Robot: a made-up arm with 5 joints.
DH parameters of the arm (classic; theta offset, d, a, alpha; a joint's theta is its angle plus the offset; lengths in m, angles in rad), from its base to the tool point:
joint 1: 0 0.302 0 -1.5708
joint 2: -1.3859 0 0.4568 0
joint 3: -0.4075 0 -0.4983 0
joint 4: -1.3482 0 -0.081 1.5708
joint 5: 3.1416 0.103 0 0
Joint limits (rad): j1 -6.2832..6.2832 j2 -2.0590..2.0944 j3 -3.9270..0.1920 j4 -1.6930..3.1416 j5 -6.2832..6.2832
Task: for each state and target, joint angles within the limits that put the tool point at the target. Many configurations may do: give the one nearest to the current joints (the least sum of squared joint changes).
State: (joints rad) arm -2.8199 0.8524 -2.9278 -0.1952 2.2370
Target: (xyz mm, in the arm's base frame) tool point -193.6 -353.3 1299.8
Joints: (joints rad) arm -2.0721 0.3033 -2.8460 0.1097 2.2370
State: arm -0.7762 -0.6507 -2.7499 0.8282 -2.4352
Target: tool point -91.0 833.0 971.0
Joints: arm -1.4620 -0.9620 -3.0241 0.8425 -2.4352
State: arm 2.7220 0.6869 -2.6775 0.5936 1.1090
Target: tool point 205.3 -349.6 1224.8
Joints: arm 2.1018 -0.1474 -3.5026 0.4184 1.1090
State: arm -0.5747 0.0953 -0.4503 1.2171 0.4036
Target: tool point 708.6 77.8 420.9
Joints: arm 0.1094 0.2151 -1.1600 0.9865 0.4036
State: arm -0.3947 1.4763 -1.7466 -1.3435 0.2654
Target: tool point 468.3 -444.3 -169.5
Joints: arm -0.7591 1.4886 -1.4247 -1.5082 0.2654
